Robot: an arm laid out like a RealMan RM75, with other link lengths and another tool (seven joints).
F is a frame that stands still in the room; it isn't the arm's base.
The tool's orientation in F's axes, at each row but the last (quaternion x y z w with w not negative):
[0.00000, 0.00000, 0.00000, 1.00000]
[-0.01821, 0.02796, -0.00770, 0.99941]
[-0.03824, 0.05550, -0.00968, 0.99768]
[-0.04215, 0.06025, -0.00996, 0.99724]
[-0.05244, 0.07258, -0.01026, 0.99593]
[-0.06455, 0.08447, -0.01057, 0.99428]
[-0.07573, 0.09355, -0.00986, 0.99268]
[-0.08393, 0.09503, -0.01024, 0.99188]
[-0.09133, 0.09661, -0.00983, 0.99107]
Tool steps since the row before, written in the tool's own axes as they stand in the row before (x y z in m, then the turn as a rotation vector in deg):
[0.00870, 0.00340, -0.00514, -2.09, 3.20, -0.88]
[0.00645, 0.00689, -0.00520, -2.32, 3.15, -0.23]
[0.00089, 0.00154, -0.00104, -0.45, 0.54, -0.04]
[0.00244, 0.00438, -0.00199, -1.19, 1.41, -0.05]
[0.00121, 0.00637, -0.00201, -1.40, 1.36, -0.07]
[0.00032, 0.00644, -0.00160, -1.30, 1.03, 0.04]
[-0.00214, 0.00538, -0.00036, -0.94, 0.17, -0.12]
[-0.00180, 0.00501, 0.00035, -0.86, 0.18, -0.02]
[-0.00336, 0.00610, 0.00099, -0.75, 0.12, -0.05]
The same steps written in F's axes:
[0.00870, 0.00340, -0.00514, -2.09, 3.20, -0.88]
[0.00625, 0.00659, -0.00580, -2.28, 3.18, -0.22]
[0.00079, 0.00144, -0.00125, -0.44, 0.55, -0.03]
[0.00225, 0.00414, -0.00263, -1.17, 1.43, -0.03]
[0.00099, 0.00609, -0.00283, -1.38, 1.38, -0.01]
[0.00011, 0.00617, -0.00246, -1.26, 1.07, 0.12]
[-0.00214, 0.00534, -0.00077, -0.94, 0.18, 0.03]
[-0.00168, 0.00506, -0.00017, -0.85, 0.21, 0.11]
[-0.00309, 0.00630, 0.00048, -0.75, 0.14, 0.07]

